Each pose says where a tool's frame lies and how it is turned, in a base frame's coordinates. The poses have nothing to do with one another.
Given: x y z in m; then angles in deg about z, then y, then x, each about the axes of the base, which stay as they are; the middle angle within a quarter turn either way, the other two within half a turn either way.
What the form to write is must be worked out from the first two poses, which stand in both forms.
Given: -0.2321, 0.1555, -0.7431, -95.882, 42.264, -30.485
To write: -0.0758, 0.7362, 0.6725; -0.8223, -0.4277, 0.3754; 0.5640, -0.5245, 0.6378; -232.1, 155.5, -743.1
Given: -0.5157, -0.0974, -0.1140, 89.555, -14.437, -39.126
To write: 0.0075, -0.9684, -0.2493; 0.7770, -0.1513, 0.6111; -0.6295, -0.1983, 0.7513; -515.7, -97.4, -114.0
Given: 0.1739, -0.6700, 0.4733, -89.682, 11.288, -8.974
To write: 0.0054, 0.9806, 0.1957; -0.9879, -0.0251, 0.1530; 0.1549, -0.1942, 0.9687; 173.9, -670.0, 473.3
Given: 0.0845, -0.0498, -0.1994, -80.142, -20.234, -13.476
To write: 0.1606, 0.9244, -0.3459; -0.9443, 0.2459, 0.2187; 0.2872, 0.2915, 0.9125; 84.5, -49.8, -199.4
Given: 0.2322, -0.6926, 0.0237, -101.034, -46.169, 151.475
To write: -0.1325, 0.6797, -0.7214; 0.9283, -0.1700, -0.3307; -0.3474, -0.7135, -0.6085; 232.2, -692.6, 23.7
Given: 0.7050, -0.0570, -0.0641, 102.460, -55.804, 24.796
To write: -0.1213, -0.5488, -0.8271; 0.9613, 0.1428, -0.2357; 0.2475, -0.8237, 0.5102; 705.0, -57.0, -64.1
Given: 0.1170, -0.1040, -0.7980, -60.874, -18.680, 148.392
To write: 0.4611, 0.8275, -0.3203; 0.6623, -0.5612, -0.4965; -0.5906, 0.0168, -0.8068; 117.0, -104.0, -798.0
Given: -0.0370, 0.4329, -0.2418, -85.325, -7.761, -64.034
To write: 0.0808, 0.9875, -0.1350; -0.4265, 0.1567, 0.8908; 0.9009, -0.0143, 0.4338; -37.0, 432.9, -241.8
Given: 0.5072, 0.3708, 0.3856, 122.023, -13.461, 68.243
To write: -0.5157, -0.8245, -0.2328; 0.4289, -0.0132, -0.9032; 0.7417, -0.5656, 0.3605; 507.2, 370.8, 385.6
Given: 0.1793, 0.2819, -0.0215, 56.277, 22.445, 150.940
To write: 0.5131, -0.7687, 0.3818; -0.6241, -0.6395, -0.4489; 0.5893, -0.0079, -0.8079; 179.3, 281.9, -21.5
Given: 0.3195, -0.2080, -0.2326, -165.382, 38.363, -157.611
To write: -0.7587, 0.1979, 0.6206; 0.4621, 0.8350, 0.2987; -0.4592, 0.5134, -0.7250; 319.5, -208.0, -232.6
